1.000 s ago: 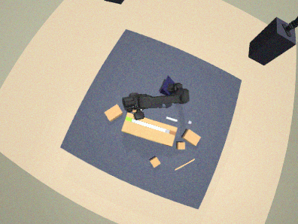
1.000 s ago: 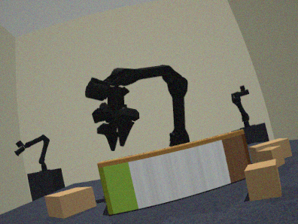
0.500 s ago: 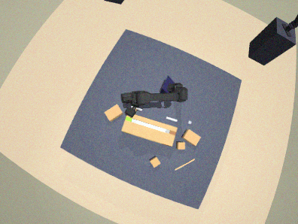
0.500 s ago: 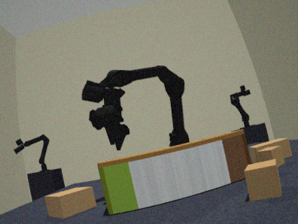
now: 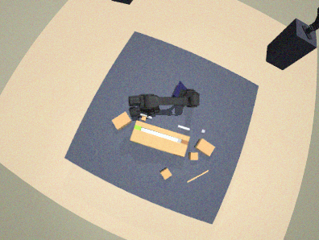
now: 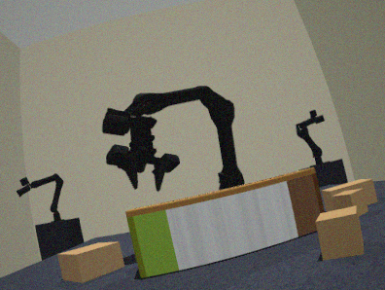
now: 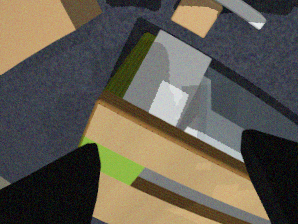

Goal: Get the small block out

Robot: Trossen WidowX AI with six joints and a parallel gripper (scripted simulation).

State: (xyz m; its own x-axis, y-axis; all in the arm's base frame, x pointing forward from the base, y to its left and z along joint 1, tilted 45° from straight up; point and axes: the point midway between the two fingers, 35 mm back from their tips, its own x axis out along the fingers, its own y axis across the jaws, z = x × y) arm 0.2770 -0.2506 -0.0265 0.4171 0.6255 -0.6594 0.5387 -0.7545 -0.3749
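Right now my gripper tip is 150 mm above the tan block, 20 mm past it and 10 mm to the left of it. From my gripper tip the other things lie so: thin wooden stick 540 mm to the left, 250 mm ahead, 160 mm below; then long tan box 150 mm to the left, 100 mm below, 50 mm ahead.
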